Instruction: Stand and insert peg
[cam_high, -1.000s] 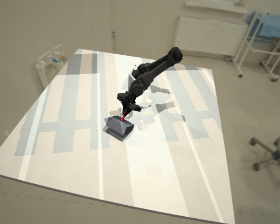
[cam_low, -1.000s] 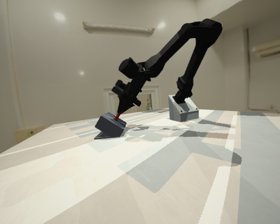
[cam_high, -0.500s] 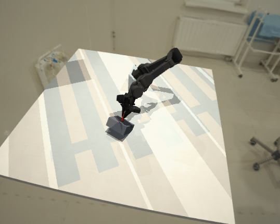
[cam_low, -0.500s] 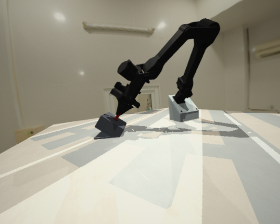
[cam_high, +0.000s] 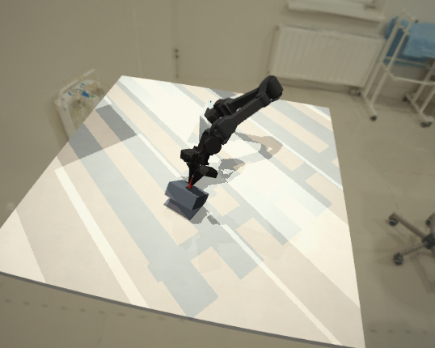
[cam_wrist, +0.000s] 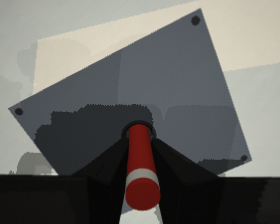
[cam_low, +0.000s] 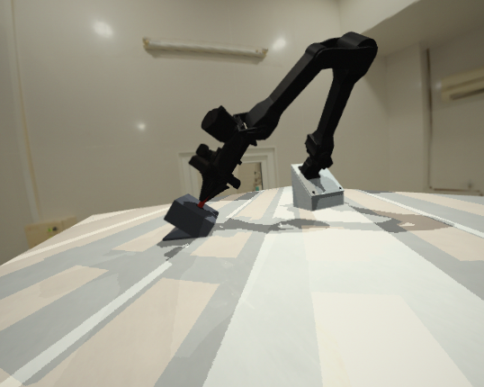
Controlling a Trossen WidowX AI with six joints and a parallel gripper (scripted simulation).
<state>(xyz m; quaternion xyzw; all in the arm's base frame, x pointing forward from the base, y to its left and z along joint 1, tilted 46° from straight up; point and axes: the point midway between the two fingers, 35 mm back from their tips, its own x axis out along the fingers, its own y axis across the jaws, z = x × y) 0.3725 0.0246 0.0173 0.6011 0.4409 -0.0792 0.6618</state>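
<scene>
My gripper tip is 1 cm past the red peg and 1 cm below it. Also, from my gripper tip: dark sloped panel (2 cm ahead, 1 cm to the right, 4 cm below).
</scene>
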